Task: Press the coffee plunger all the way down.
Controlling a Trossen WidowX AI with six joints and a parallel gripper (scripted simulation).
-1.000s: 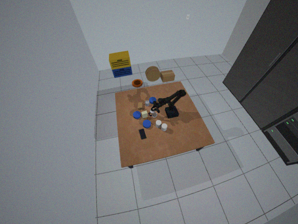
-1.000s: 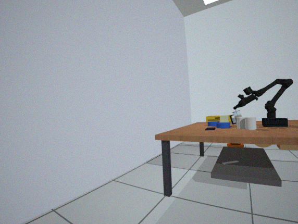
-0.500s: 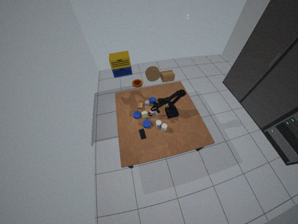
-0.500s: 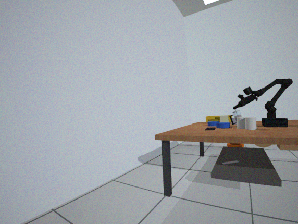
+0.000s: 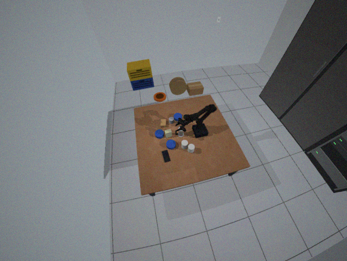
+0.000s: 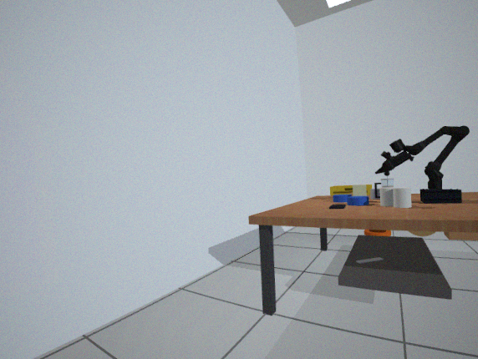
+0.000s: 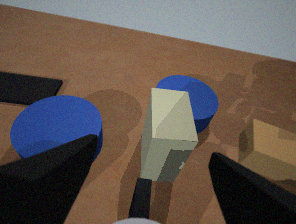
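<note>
Right now the coffee press is 9 cm below my gripper tip, 5 cm behind it and 1 cm to the right of it. Also, from my gripper tip: black flat slab: 29 cm to the left, 17 cm below, 14 cm ahead; pale box: 12 cm below, 10 cm ahead, 1 cm to the right; tan block: 20 cm to the right, 17 cm ahead, 15 cm below.
</note>
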